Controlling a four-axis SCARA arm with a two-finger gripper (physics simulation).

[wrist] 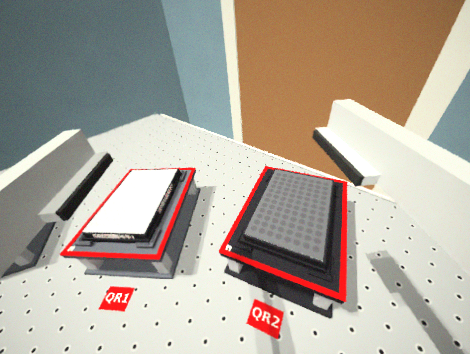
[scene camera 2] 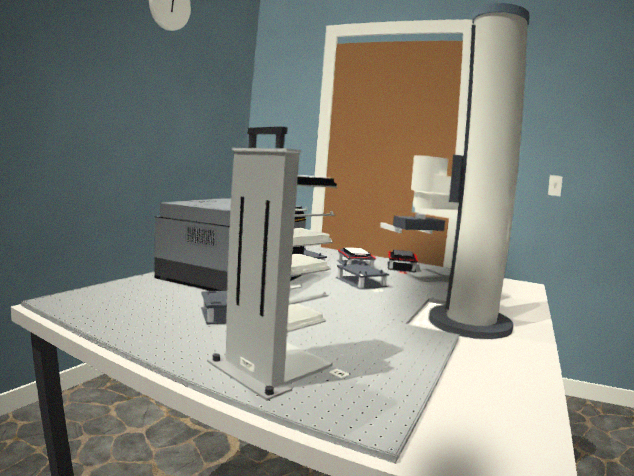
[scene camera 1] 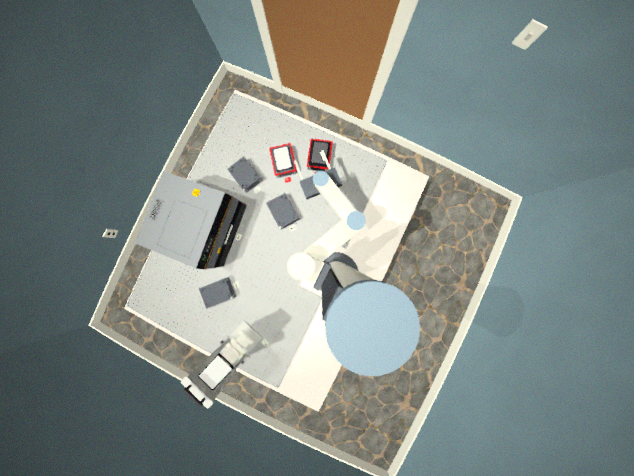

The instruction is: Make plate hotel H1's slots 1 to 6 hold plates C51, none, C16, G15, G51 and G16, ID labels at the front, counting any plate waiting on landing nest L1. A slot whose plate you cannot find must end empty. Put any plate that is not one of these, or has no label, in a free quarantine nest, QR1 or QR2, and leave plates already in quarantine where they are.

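Observation:
My gripper (scene camera 1: 311, 163) (scene camera 2: 407, 229) (wrist: 210, 131) is open and empty, above and in front of the quarantine nests. In the wrist view QR1 (wrist: 170, 220) bears a white-topped black plate (wrist: 132, 200) with patterned marks on its sides. QR2 (wrist: 345, 220) bears a dark plate (wrist: 292, 215) with a grey welled top; I see no label on it. The hotel (scene camera 2: 256, 256) stands in front in scene camera 2. Its top level holds a black-sided plate (scene camera 2: 317, 180) (scene camera 1: 215, 372); pale plates (scene camera 2: 312, 236) (scene camera 2: 309, 263) (scene camera 2: 306, 316) lie lower. Two levels look bare. I cannot tell which nest is L1.
Dark nests (scene camera 1: 244, 174) (scene camera 1: 284, 210) (scene camera 1: 217, 292) stand on the perforated board with no plate visible on them. A large grey instrument (scene camera 1: 179, 220) (scene camera 2: 192, 248) stands at the board's side. The arm's column (scene camera 2: 494, 179) rises beside the board.

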